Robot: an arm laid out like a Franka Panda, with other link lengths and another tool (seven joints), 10 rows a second.
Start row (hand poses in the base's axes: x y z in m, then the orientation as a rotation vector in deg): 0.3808, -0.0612, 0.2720, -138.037, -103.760, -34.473
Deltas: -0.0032, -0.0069, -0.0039, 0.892, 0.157, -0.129; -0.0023, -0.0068, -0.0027, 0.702, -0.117, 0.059; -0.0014, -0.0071, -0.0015, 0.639, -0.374, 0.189; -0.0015, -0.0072, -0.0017, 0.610, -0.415, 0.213; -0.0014, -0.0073, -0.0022, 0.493, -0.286, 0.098; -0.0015, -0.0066, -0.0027, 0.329, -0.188, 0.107; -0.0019, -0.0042, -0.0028, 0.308, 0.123, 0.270; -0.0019, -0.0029, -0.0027, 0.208, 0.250, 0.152; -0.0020, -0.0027, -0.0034, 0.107, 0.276, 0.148; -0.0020, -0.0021, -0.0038, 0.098, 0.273, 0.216; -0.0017, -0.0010, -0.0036, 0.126, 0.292, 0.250; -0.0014, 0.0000, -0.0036, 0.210, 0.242, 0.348
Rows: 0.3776, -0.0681, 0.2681, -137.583, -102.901, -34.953; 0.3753, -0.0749, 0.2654, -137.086, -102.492, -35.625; 0.3739, -0.0820, 0.2639, -136.521, -102.368, -36.568; 0.3724, -0.0892, 0.2622, -135.950, -102.304, -37.536; 0.3710, -0.0965, 0.2600, -135.559, -102.151, -38.259; 0.3695, -0.1031, 0.2573, -135.253, -102.091, -38.731; 0.3676, -0.1073, 0.2545, -134.763, -102.094, -38.762; 0.3657, -0.1102, 0.2518, -134.451, -101.996, -38.570; 0.3637, -0.1129, 0.2484, -134.206, -101.959, -38.272; 0.3617, -0.1150, 0.2446, -133.895, -102.001, -37.962; 0.3600, -0.1160, 0.2410, -133.529, -102.049, -37.644; 0.3586, -0.1160, 0.2374, -133.011, -102.156, -37.439
